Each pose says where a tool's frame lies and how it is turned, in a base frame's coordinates. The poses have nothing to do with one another.
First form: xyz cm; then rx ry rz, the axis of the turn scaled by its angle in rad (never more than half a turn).
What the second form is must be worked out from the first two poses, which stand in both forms.
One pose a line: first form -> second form
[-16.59, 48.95, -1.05, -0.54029, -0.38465, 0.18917] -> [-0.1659, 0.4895, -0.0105, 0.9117, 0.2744, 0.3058, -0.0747, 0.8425, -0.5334]
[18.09, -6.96, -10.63, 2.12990, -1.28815, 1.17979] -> [0.1809, -0.0696, -0.1063, 0.2255, -0.5348, 0.8143, -0.8581, -0.5048, -0.0939]
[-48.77, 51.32, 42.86, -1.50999, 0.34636, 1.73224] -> [-0.4877, 0.5132, 0.4286, 0.0270, 0.3807, -0.9243, -0.7069, -0.6465, -0.2870]
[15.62, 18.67, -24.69, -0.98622, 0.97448, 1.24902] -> [0.1562, 0.1867, -0.2469, 0.0696, 0.2841, -0.9563, -0.9967, 0.0610, -0.0544]
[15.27, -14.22, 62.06, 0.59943, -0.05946, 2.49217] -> [0.1527, -0.1422, 0.6206, -0.7373, 0.5208, 0.4303, -0.5407, -0.8368, 0.0862]
